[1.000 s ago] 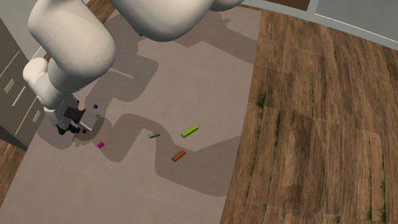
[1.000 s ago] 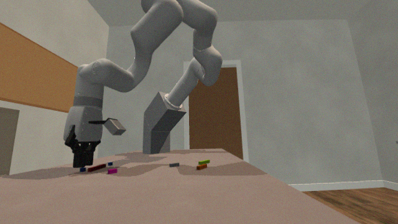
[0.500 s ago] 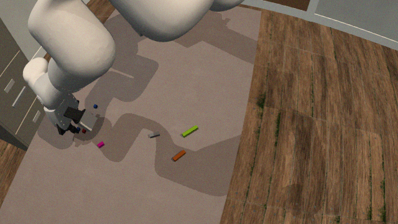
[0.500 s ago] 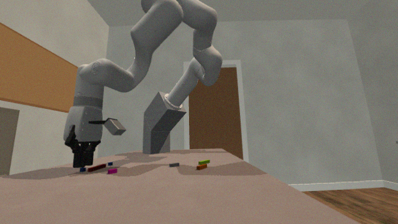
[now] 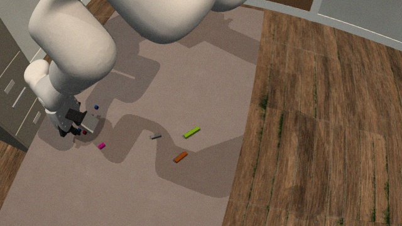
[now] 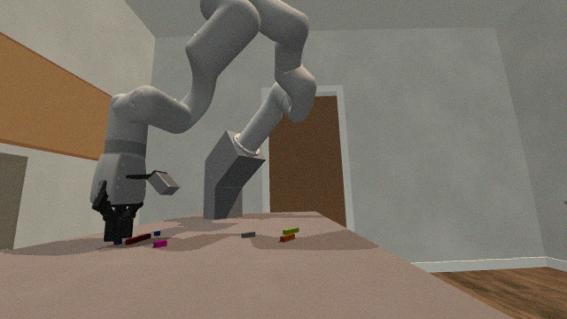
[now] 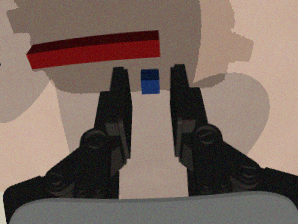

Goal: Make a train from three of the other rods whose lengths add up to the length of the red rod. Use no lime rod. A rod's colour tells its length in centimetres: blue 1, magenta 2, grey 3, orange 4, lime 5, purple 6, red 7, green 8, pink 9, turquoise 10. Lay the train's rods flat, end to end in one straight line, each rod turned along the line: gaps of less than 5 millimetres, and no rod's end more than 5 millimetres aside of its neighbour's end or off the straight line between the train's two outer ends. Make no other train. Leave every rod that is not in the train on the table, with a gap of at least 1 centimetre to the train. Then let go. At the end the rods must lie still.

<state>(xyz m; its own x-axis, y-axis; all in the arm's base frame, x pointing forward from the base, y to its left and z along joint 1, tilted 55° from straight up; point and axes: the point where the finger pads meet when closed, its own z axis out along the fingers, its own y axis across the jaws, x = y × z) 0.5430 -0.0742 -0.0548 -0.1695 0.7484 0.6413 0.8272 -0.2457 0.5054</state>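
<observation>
My gripper is now 3 cm past the red rod, 2 cm to the right of it and 2 cm above it. Also, from my hand: grey rod: 24 cm to the left, 11 cm behind, 2 cm below; then orange rod: 34 cm to the left, 8 cm behind, 2 cm below; then magenta rod: 11 cm to the left, 2 cm below.
</observation>
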